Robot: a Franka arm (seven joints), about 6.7 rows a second.
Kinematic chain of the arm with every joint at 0, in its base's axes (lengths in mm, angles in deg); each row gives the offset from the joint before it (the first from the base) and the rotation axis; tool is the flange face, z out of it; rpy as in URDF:
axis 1: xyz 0 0 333 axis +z
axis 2: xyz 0 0 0 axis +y
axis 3: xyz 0 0 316 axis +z
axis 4: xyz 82.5 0 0 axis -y
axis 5: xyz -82.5 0 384 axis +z
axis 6: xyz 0 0 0 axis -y
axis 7: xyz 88 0 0 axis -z
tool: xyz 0 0 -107 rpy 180 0 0
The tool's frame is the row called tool.
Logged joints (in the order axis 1, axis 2, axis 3, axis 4, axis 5, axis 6, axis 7), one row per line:
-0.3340 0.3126 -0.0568 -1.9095 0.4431 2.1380 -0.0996
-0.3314 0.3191 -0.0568 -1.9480 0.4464 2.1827 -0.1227
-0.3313 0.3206 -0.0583 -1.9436 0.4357 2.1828 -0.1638
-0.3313 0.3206 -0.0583 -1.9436 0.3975 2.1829 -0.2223
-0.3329 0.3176 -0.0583 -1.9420 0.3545 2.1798 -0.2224
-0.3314 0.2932 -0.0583 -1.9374 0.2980 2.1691 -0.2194
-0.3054 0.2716 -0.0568 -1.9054 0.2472 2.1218 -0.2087
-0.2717 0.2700 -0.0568 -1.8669 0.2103 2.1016 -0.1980
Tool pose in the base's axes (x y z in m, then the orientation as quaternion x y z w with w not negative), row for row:
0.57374 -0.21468 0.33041 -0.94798 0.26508 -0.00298 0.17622
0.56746 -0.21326 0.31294 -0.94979 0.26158 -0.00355 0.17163
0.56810 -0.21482 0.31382 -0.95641 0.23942 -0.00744 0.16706
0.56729 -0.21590 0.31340 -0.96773 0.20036 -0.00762 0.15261
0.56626 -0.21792 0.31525 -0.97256 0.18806 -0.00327 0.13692
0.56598 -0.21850 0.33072 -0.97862 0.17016 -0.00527 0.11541
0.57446 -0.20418 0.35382 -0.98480 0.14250 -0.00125 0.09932
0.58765 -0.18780 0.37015 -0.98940 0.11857 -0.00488 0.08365
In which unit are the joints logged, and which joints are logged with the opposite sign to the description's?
The joints are logged in radians. Opposite sign: none.
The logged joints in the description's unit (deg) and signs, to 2 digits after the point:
-19.14 17.91 -3.25 -109.41 25.39 122.50 -5.71
-18.99 18.28 -3.25 -111.61 25.58 125.06 -7.03
-18.98 18.37 -3.34 -111.36 24.96 125.07 -9.39
-18.98 18.37 -3.34 -111.36 22.78 125.07 -12.74
-19.07 18.20 -3.34 -111.27 20.31 124.89 -12.74
-18.99 16.80 -3.34 -111.00 17.07 124.28 -12.57
-17.50 15.56 -3.25 -109.17 14.16 121.57 -11.96
-15.57 15.47 -3.25 -106.97 12.05 120.41 -11.34

